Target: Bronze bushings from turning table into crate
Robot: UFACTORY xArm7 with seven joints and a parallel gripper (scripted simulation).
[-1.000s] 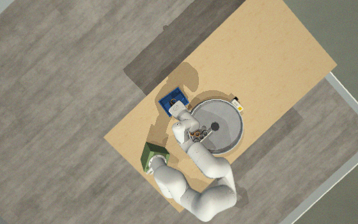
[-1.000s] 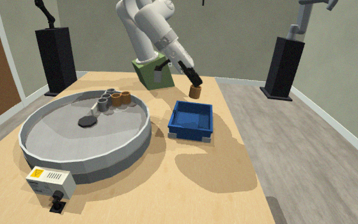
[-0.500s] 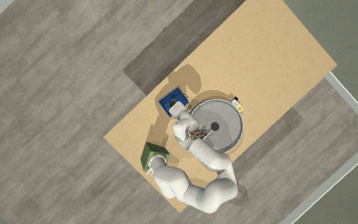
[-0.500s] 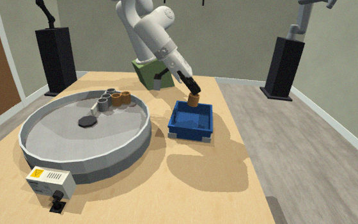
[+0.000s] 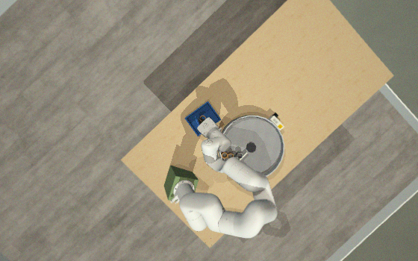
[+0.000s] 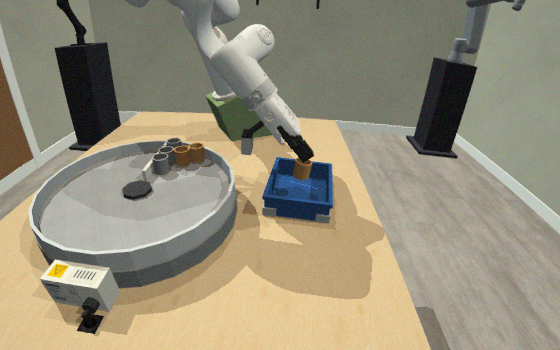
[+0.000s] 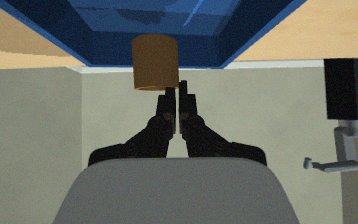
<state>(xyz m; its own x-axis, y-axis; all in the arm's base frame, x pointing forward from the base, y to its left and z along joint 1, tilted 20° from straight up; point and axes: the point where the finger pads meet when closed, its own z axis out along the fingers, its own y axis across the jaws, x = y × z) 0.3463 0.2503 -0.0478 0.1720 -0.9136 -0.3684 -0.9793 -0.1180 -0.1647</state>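
Right now the blue crate is 20 mm ahead of my hand and 90 mm below it. From my hand the other things lie so: grey turning table: 140 mm ahead, 350 mm to the right, 60 mm below.
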